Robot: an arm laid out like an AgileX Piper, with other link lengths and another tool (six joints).
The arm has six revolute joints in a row. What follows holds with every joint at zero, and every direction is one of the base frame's. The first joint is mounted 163.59 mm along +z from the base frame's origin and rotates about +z. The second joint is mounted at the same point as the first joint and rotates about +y. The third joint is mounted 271.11 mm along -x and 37.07 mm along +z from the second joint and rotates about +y. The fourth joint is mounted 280.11 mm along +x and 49.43 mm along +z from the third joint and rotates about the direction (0.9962, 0, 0.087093). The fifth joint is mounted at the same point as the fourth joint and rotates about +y. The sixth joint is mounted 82.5 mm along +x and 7.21 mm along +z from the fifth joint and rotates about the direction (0.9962, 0, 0.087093). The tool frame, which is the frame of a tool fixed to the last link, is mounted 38.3 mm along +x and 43 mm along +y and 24.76 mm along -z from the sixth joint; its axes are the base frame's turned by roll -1.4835, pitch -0.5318 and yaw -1.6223 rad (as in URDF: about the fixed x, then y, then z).
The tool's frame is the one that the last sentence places.
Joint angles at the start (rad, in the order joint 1, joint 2, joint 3, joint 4, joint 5, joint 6):
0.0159, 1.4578, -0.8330, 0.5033, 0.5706, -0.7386
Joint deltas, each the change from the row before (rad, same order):
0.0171, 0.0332, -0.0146, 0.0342, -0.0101, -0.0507
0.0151, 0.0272, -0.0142, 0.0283, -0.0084, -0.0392
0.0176, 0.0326, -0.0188, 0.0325, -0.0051, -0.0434
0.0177, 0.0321, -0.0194, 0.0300, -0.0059, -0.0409
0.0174, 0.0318, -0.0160, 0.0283, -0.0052, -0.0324
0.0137, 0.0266, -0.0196, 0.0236, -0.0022, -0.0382
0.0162, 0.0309, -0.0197, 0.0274, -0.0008, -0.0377
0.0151, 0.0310, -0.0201, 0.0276, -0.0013, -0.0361
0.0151, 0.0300, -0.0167, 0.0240, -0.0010, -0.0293
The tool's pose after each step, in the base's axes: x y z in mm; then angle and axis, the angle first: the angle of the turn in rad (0 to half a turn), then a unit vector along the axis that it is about. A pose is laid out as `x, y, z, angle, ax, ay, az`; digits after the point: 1 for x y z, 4 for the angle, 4 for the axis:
284.5, 72.5, 196.7, 2.7179, -0.9363, 0.2947, -0.1909
288.8, 77.6, 193.1, 2.7081, -0.9407, 0.2812, -0.1898
293.6, 83.9, 189.1, 2.6962, -0.9457, 0.2659, -0.1868
298.5, 90.3, 185.1, 2.6855, -0.9502, 0.2509, -0.1848
302.5, 96.8, 180.2, 2.6757, -0.9539, 0.2399, -0.1802
306.8, 101.9, 177.2, 2.6676, -0.9577, 0.2249, -0.1798
310.8, 108.3, 172.9, 2.6576, -0.9615, 0.2107, -0.1763
315.0, 114.6, 168.5, 2.6476, -0.9648, 0.1979, -0.1733
318.0, 120.8, 163.3, 2.6396, -0.9678, 0.1873, -0.1684

